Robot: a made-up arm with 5 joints.
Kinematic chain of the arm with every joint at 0, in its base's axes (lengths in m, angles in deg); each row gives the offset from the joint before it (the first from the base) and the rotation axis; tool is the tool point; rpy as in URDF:
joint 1: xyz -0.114 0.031 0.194 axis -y
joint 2: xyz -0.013 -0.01 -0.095 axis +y
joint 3: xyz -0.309 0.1 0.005 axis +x
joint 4: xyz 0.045 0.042 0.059 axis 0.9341 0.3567 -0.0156
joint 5: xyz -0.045 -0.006 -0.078 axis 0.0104 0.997 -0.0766
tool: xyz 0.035 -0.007 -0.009 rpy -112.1 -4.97 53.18
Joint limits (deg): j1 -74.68..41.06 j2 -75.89..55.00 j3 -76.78..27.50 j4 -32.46..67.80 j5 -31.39..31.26
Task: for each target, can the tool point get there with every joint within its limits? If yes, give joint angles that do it. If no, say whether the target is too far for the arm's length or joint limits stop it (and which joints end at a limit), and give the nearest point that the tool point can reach.
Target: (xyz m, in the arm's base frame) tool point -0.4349 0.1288 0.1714
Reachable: yes | joints -27.86 -10.58 -11.41 -10.26 6.25
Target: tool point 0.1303 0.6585 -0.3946
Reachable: no: too far | nearest point 0.0448 0.2436 -0.1886 | short by 0.471 m
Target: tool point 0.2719 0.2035 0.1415
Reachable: no: joint limits stop it (at a limit: joint 1, joint 2, joint 3, joint 4) | nearest point 0.1717 0.1629 -0.1151 | short by 0.278 m
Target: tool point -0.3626 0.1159 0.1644
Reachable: yes | joints 10.27 25.94 -25.86 -24.12 -10.84
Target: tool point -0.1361 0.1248 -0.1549
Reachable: yes | joints 24.90 -54.07 15.59 -23.97 -20.11
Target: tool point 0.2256 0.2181 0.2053
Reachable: no: joint limits stop it (at a limit: joint 1, joint 2, joint 3, joint 4, joint 5) | nearest point 0.0515 0.2224 0.3797 | short by 0.246 m
